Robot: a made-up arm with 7 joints.
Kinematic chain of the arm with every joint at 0, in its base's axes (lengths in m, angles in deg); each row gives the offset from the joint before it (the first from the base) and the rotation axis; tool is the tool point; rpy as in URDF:
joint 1: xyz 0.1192 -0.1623 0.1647 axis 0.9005 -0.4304 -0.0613
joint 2: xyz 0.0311 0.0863 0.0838 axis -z
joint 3: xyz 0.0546 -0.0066 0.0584 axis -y
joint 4: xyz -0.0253 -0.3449 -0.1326 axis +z
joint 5: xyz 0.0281 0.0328 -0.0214 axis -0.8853 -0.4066 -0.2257
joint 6: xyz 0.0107 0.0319 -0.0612 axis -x
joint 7: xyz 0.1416 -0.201 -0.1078 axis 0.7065 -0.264 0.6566
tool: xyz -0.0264 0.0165 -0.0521 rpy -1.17 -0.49 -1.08
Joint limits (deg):
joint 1: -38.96..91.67
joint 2: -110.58..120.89
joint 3: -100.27..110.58
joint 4: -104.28..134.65
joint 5: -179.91..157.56
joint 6: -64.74..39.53
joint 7: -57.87..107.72
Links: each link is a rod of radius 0.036 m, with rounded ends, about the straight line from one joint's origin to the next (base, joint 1, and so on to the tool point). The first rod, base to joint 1, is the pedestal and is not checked.
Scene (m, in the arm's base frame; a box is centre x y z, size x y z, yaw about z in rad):
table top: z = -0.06
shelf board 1: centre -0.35 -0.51 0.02 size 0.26 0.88 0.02 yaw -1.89
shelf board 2: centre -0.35 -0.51 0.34 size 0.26 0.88 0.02 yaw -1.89
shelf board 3: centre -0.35 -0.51 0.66 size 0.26 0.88 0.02 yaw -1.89
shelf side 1: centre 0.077 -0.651 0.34 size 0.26 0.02 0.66 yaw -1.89
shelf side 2: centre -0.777 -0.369 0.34 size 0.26 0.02 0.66 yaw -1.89
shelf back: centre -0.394 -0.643 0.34 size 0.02 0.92 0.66 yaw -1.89
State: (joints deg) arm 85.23 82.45 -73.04 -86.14 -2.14 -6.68 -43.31
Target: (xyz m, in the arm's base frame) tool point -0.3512 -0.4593 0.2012
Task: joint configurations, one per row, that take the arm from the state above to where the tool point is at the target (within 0.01 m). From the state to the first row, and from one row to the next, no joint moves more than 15 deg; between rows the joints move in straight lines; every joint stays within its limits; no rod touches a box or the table.
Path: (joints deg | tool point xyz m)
1: 75.71 73.34 -79.58 -92.19 9.44 3.54 -44.53 | -0.5236 -0.1292 0.2445
2: 66.20 64.23 -86.11 -98.23 21.02 13.77 -45.74 | -0.4753 -0.3094 0.1991
3: 56.68 55.13 -92.65 -104.28 32.59 23.99 -46.96 | -0.3512 -0.4593 0.2012

